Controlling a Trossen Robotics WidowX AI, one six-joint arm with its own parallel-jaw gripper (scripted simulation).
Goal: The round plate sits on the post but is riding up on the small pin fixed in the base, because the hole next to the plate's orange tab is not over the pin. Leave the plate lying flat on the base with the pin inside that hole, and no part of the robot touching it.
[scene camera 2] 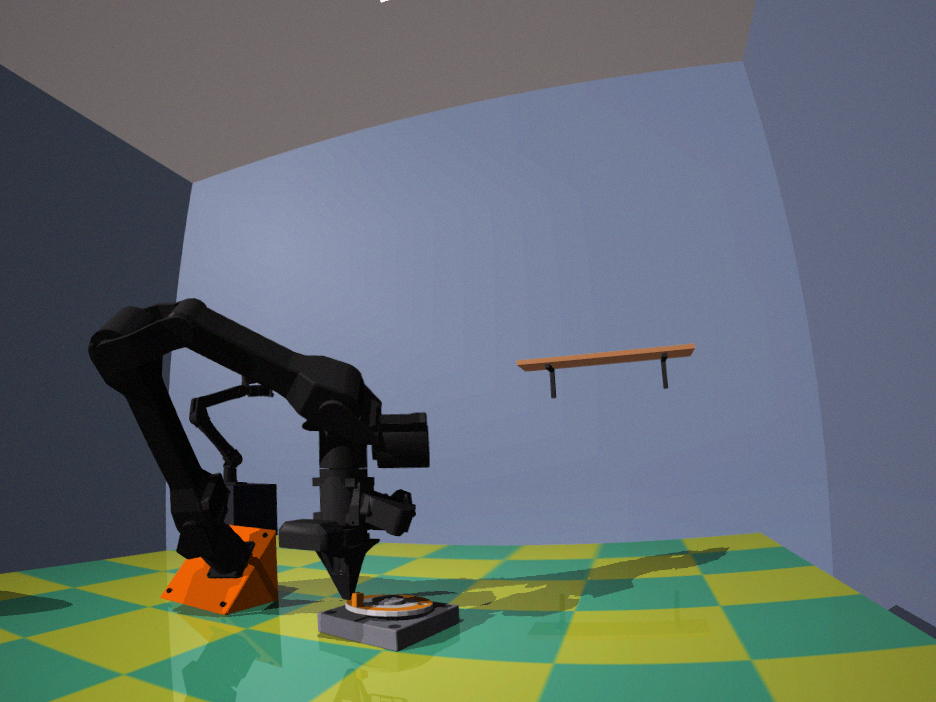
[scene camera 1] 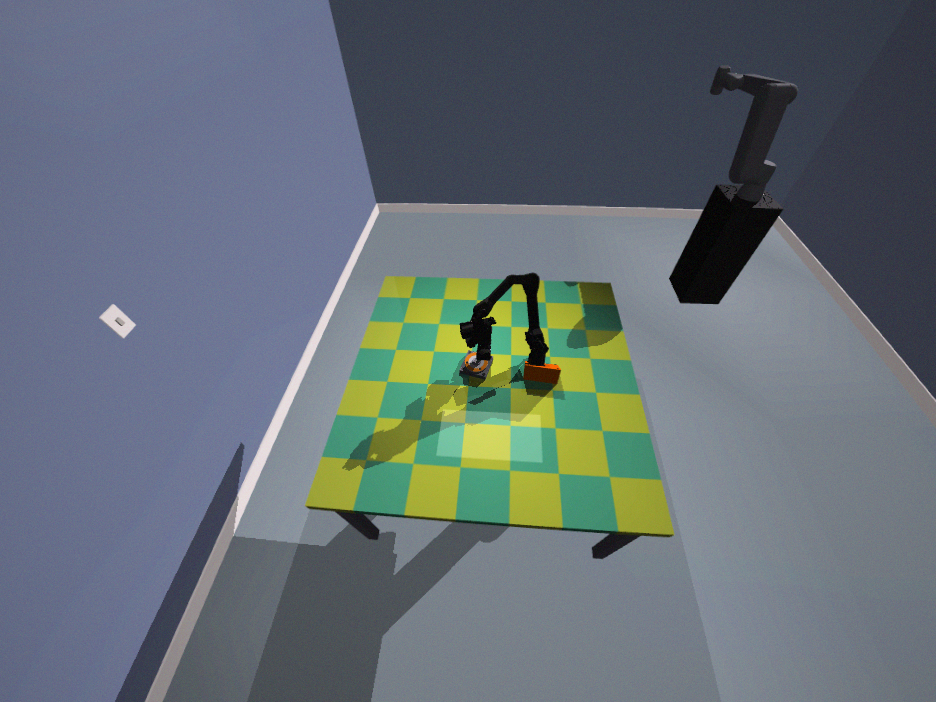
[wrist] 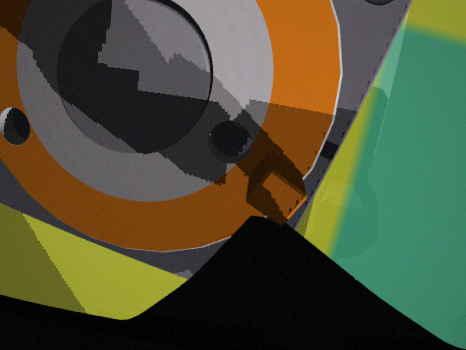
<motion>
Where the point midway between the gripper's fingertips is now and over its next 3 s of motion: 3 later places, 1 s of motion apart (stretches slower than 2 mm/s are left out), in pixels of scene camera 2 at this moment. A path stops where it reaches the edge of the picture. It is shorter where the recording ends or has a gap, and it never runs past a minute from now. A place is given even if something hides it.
My gripper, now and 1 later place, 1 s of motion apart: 347, 599; 350, 570
</motion>
